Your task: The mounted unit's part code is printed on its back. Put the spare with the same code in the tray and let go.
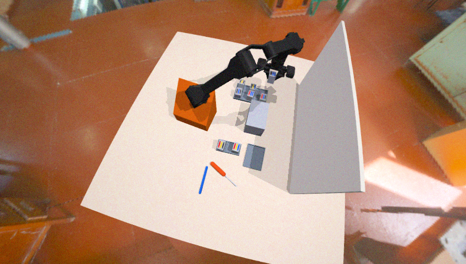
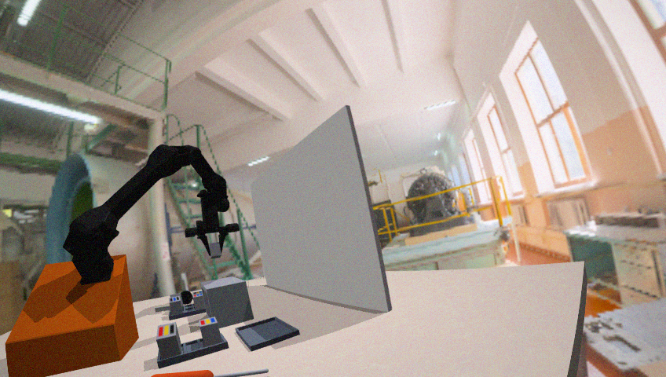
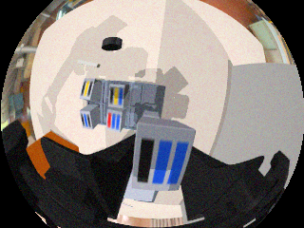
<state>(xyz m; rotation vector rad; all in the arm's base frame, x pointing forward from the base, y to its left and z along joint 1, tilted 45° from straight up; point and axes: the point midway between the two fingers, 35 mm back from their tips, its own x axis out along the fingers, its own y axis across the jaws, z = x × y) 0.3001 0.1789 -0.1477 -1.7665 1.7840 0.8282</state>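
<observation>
The flat grey tray is 39 cm to the right of my gripper tip, 17 cm below it and 5 cm ahead of it. Round my gripper tip: tall grey panel (24 cm ahead, 16 cm to the right, 6 cm above); grey mounted unit (18 cm to the right, 12 cm below, 1 cm behind); spare (13 cm below, 8 cm behind, 1 cm to the left).
</observation>
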